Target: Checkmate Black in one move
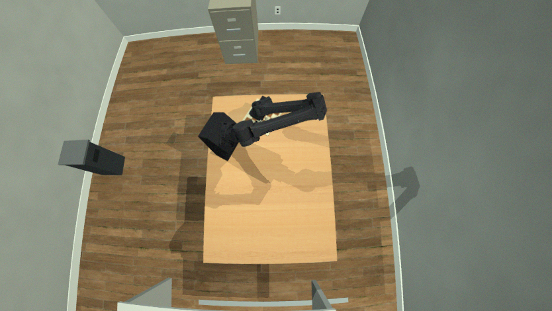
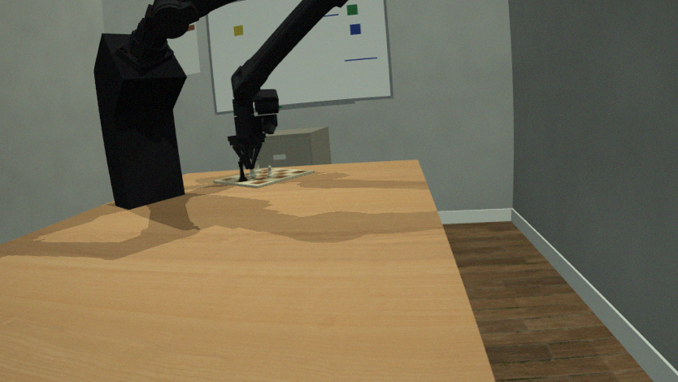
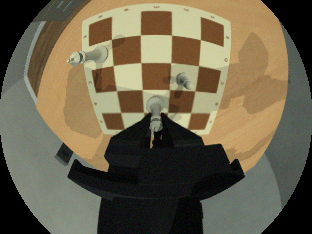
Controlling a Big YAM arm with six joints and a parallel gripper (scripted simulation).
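My gripper is now 2 cm to the left of the black king and 2 cm past it. Round my hand: tall white piece 11 cm to the left; short white piece 6 cm ahead, 2 cm below, 1 cm to the left; chessboard 4 cm below, 3 cm to the left, 3 cm ahead.
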